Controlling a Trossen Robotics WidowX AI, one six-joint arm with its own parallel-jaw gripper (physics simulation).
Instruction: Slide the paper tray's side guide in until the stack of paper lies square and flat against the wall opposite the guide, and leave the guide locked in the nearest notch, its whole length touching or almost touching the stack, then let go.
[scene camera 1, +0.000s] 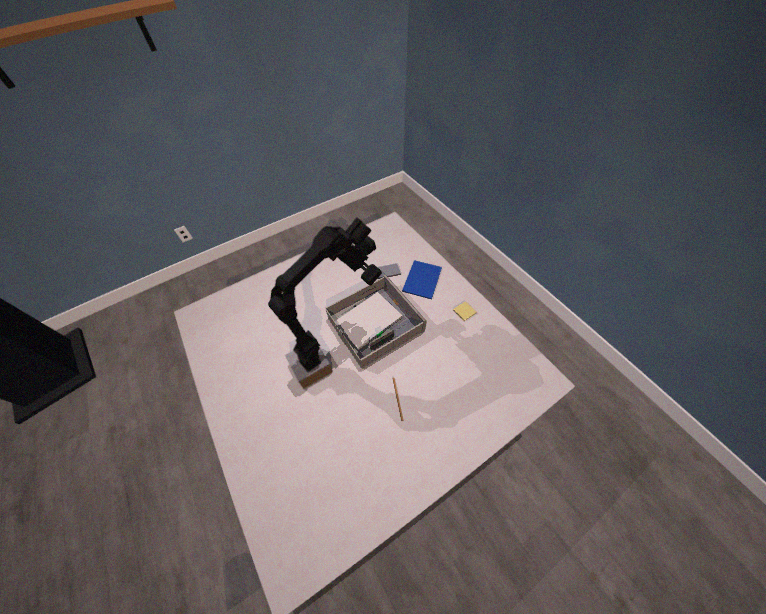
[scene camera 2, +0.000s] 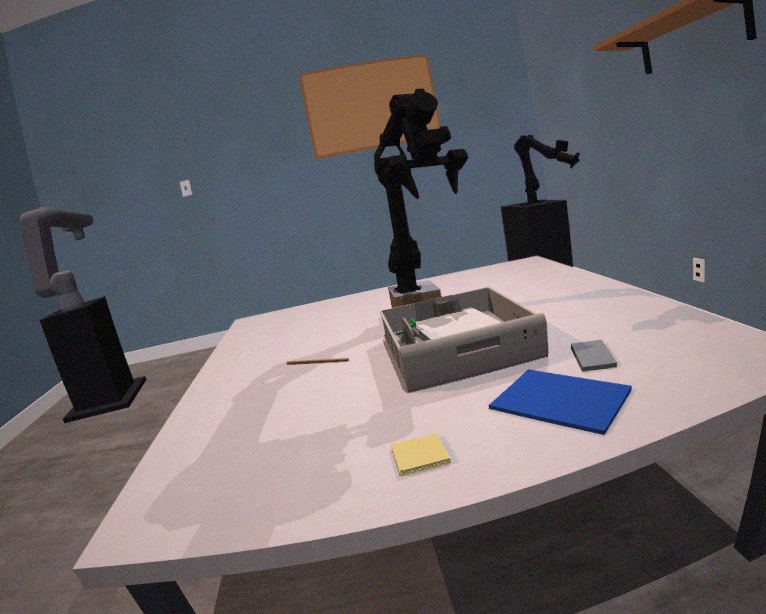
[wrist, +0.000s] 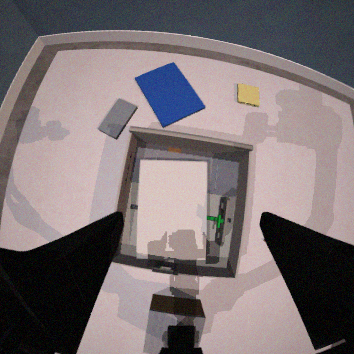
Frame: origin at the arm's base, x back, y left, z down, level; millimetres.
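Seen in the pictures: gripper, fingertip midpoint: (scene camera 2: 437, 195) (wrist: 192, 219); arm's base, link origin: (scene camera 1: 310, 361) (scene camera 2: 407, 289) (wrist: 180, 335).
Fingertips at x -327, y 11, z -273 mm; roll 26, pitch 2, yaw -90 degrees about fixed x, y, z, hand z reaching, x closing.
Pixels of each thing's top centre, then the offset from my fingertips to it. "spot": a spot on its surface instead.
- grey paper tray, top centre: (wrist: 182, 202) (scene camera 2: 452, 309) (scene camera 1: 374, 312) dx -8, dy -11, dz +260 mm
- dark side guide, surface spot: (wrist: 223, 202) spot: dx -7, dy -113, dz +295 mm
- blue folder, top centre: (scene camera 2: 561, 395) (wrist: 168, 90) (scene camera 1: 422, 278) dx -355, dy +31, dz +348 mm
- grey box, top centre: (scene camera 2: 592, 352) (wrist: 116, 116) (scene camera 1: 387, 270) dx -259, dy +186, dz +346 mm
- yellow pad, top centre: (scene camera 2: 418, 450) (wrist: 248, 93) (scene camera 1: 465, 310) dx -363, dy -237, dz +345 mm
- thin brown stick, top centre: (scene camera 2: 316, 360) (scene camera 1: 397, 398) dx +149, dy -331, dz +349 mm
The grey paper tray (scene camera 1: 391, 349) (scene camera 2: 434, 369) (wrist: 243, 200) stands on the table. Its white paper stack (scene camera 1: 374, 312) (scene camera 2: 476, 318) (wrist: 172, 200) lies inside, slightly skewed to the walls in the wrist view, with a narrow strip of floor showing beside the left wall. The dark side guide (scene camera 1: 382, 340) (wrist: 223, 202) stands upright near the right wall, apart from the stack; its green part (scene camera 2: 413, 323) (wrist: 219, 220) points toward the stack. Which notch the guide is in cannot be seen. My gripper (scene camera 2: 436, 193) (wrist: 192, 219) is open and empty, high above the tray.
A blue folder (scene camera 1: 422, 279) (scene camera 2: 560, 399) (wrist: 170, 94), a grey box (scene camera 2: 594, 354) (wrist: 118, 118) and a yellow pad (scene camera 1: 464, 310) (scene camera 2: 420, 454) (wrist: 248, 94) lie beyond the tray. A thin brown stick (scene camera 1: 397, 399) (scene camera 2: 317, 361) lies to one side of it.
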